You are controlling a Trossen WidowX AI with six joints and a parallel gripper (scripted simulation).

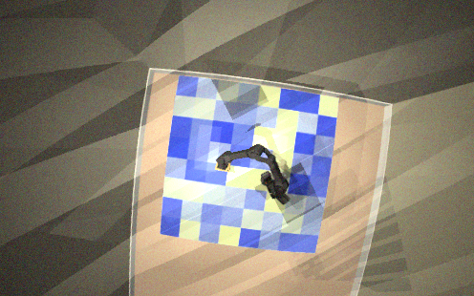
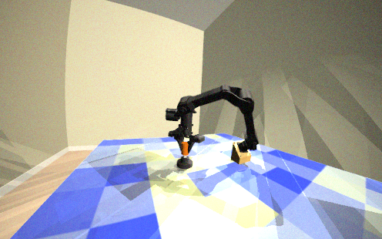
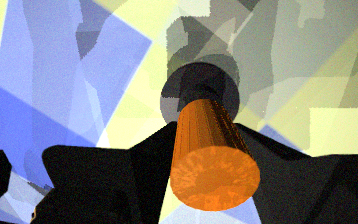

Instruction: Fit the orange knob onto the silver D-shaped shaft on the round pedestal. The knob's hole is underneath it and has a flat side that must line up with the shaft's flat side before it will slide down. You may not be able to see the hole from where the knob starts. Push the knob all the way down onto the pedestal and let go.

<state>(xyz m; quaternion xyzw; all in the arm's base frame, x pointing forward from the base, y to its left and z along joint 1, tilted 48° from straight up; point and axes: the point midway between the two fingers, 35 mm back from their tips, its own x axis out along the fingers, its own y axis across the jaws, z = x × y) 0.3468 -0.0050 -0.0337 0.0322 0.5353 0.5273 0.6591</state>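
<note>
Now: the orange knob 30 mm above my gripper tip. Also, from my gripper tip: round dark pedestal (40 mm below).
</note>
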